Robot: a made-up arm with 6 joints.
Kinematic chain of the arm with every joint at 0, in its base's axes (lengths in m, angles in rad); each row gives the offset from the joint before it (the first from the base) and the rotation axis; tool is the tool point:
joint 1: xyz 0 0 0.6 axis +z
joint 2: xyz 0.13 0 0 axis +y
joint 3: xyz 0 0 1.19 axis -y
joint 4: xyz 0 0 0.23 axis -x
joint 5: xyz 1.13 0 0 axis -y
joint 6: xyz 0.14 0 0 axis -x
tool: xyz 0 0 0
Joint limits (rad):
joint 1: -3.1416..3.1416
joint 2: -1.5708..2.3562
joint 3: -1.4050..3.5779
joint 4: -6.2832..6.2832
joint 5: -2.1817..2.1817
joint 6: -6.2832..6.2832
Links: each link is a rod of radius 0.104 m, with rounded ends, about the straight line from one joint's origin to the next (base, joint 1, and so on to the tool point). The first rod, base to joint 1, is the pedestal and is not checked.
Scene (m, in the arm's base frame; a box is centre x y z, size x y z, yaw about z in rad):
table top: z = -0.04
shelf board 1: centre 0 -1.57 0.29 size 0.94 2.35 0.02 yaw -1.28
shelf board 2: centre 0 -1.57 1.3 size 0.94 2.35 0.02 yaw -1.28
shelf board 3: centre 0 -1.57 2.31 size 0.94 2.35 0.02 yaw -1.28
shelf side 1: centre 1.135 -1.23 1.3 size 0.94 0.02 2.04 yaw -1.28
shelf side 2: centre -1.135 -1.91 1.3 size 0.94 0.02 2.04 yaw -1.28
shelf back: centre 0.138 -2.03 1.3 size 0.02 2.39 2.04 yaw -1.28
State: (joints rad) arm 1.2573 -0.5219 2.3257 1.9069 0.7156 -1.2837
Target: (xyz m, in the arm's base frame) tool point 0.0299 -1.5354 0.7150
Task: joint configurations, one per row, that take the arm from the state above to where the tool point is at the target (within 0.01 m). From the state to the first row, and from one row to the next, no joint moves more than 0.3 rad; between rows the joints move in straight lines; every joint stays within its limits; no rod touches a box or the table.
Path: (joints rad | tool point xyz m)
1: 1.0067 -0.4742 2.5638 1.8188 0.5586 -1.1507 | -0.9576 -1.3790 1.5772
2: 0.7560 -0.4266 2.8019 1.7306 0.4016 -1.0178 | -1.1992 -1.0565 1.3536
3: 0.5054 -0.3789 3.0400 1.6425 0.2447 -0.8848 | -1.2985 -0.6799 1.1402
4: 0.2548 -0.3313 3.2781 1.5543 0.0877 -0.7518 | -1.2479 -0.3124 0.9474
5: 0.5487 -0.4084 3.1886 1.6970 0.2369 -0.8521 | -1.1947 -0.6921 0.9324
6: 0.8426 -0.4854 3.0991 1.8397 0.3862 -0.9524 | -1.0168 -1.0639 0.9175
7: 1.1365 -0.5625 3.0097 1.9824 0.5354 -1.0527 | -0.7144 -1.3847 0.9017
8: 1.4304 -0.6396 2.9202 2.1251 0.6847 -1.1530 | -0.3037 -1.6109 0.8842
9: 1.6478 -0.6551 3.0474 1.8713 0.7206 -1.2837 | 0.0300 -1.5354 0.7150

